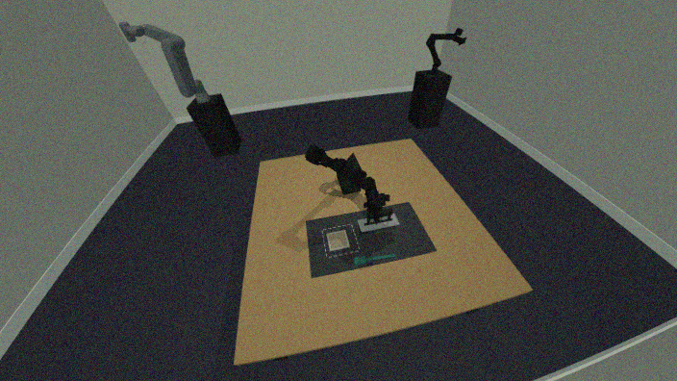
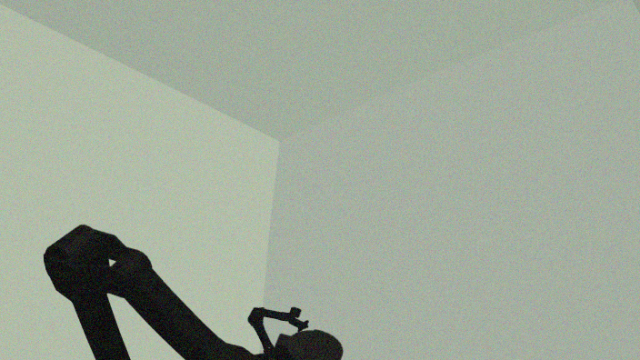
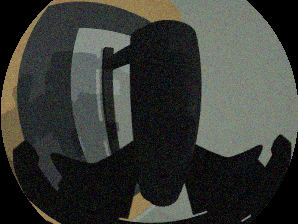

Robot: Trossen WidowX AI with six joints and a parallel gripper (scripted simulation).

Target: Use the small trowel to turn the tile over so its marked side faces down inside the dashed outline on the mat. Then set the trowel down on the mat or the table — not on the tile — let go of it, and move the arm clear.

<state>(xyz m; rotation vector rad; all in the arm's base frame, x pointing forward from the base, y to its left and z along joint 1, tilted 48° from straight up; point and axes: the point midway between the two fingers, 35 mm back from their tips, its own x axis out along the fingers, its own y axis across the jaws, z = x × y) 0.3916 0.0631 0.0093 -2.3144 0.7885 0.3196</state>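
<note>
My gripper tip is now 3 cm past the small trowel and 1 cm above it. Also, from my gripper tip: dark mat 16 cm below, 4 cm to the right, 2 cm behind; then green strip 14 cm below, 12 cm ahead, 6 cm to the right; then tile 20 cm to the right, 14 cm below, 2 cm behind.
</note>
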